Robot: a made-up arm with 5 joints. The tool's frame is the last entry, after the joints.
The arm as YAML. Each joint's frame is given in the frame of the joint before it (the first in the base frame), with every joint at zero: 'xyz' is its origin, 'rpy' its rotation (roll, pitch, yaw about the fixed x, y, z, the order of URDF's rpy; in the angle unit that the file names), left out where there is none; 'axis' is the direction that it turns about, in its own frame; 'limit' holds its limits. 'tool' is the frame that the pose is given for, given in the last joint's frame.
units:
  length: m
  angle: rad
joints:
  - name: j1
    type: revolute
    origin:
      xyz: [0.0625, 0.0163, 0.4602]
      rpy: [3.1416, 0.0, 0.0]
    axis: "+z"
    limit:
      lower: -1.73
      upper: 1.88
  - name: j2
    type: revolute
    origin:
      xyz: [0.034, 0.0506, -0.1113]
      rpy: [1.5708, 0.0, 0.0]
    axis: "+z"
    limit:
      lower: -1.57
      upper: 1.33
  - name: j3
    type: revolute
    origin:
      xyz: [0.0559, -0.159, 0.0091]
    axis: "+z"
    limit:
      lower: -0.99
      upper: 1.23
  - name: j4
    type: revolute
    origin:
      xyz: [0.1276, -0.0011, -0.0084]
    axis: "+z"
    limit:
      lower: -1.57
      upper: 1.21
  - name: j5
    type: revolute
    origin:
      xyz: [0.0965, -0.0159, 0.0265]
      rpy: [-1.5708, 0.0, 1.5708]
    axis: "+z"
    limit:
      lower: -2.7
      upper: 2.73
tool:
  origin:
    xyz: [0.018, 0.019, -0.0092]
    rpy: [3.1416, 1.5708, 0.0]
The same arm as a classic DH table. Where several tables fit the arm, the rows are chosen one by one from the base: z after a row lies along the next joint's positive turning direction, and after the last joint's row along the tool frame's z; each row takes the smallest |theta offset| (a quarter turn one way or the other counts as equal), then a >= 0, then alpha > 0; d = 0 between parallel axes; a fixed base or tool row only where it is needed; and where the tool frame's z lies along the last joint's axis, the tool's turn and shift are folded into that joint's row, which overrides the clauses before.
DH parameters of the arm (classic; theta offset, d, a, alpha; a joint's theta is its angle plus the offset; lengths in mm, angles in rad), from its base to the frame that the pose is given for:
base (fixed): 0.2551 0 64.6 3.1416
j1: 0.2551 -571.5 34 1.5708
j2: -1.2327 0 168.5 0
j3: 1.2241 0 127.6 0
j4: -1.5622 -23.4 15.9 1.5708
j5: -1.5708 -105.7 19 -1.5708
tool (fixed): 1.5708 -18 0 0
Joint limits (rad, base to tool): -1.73..1.88 -1.57..1.33 -0.99..1.23 -1.57..1.21 -2.7..2.73

